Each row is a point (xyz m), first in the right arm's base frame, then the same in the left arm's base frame.
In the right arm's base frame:
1: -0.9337 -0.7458 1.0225
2: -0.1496 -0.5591 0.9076
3: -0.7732 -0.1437 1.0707
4: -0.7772 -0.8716 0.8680
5: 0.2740 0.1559 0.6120
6: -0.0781 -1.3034 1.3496
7: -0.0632 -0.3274 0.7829
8: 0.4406 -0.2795 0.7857
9: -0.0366 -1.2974 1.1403
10: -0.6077 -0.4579 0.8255
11: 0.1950 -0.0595 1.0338
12: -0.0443 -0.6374 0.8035
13: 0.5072 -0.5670 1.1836
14: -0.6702 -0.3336 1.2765
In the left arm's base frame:
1: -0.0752 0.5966 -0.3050
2: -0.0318 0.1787 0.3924
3: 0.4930 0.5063 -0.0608
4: -0.2356 0.4124 -0.2376
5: 0.5801 -0.3393 0.7603
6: -0.7464 0.6531 0.5294
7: 0.1732 0.0030 0.4540
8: 0.1353 -0.1859 0.9221
9: -0.7614 0.4442 0.4879
10: 0.1397 0.2590 -0.0446
11: 0.4096 0.1055 0.8214
12: -0.1335 0.0539 0.4385
13: -0.1322 0.1923 1.0976
14: 0.3025 0.6819 0.0873

